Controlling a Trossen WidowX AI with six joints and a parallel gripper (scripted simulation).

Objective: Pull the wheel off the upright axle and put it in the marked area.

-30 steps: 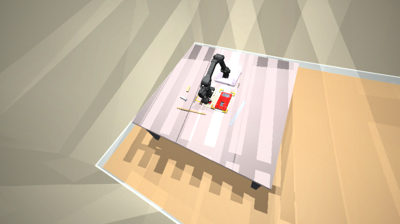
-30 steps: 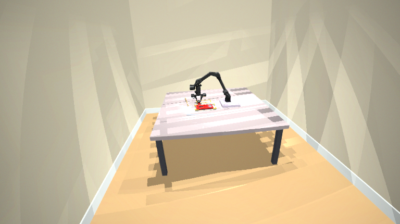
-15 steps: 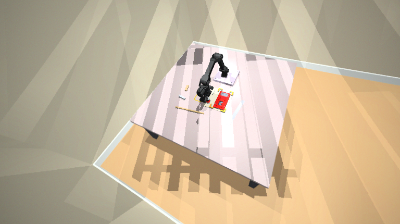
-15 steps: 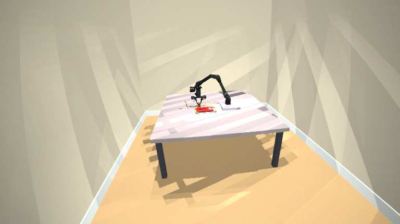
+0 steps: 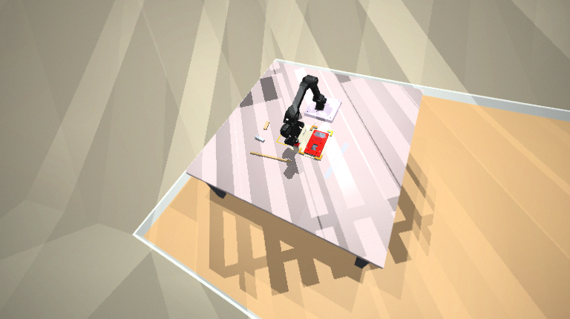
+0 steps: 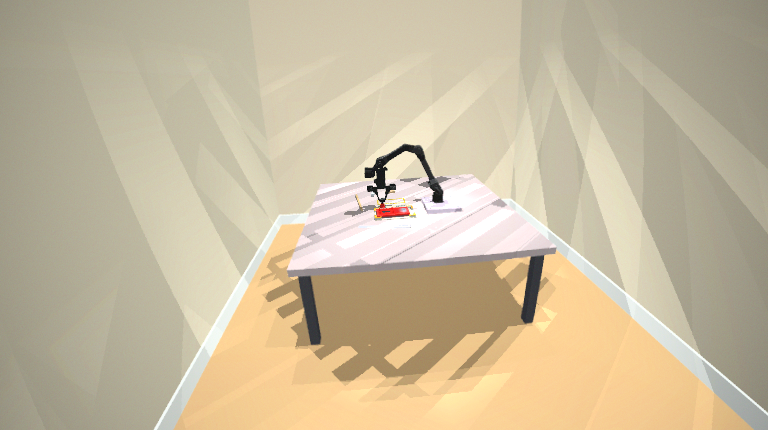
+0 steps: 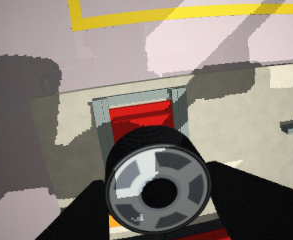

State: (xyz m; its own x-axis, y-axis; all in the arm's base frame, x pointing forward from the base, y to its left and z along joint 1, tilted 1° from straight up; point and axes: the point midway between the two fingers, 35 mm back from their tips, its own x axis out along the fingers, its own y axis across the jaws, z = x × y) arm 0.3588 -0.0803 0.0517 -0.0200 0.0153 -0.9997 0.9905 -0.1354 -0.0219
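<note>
The black upright axle is 2 cm below my gripper tip. Also, from my gripper tip: wooden block 27 cm to the right, 12 cm behind, 5 cm below; thin wooden stick 14 cm to the right, 14 cm ahead, 5 cm below; wheel right at my gripper tip.
</note>
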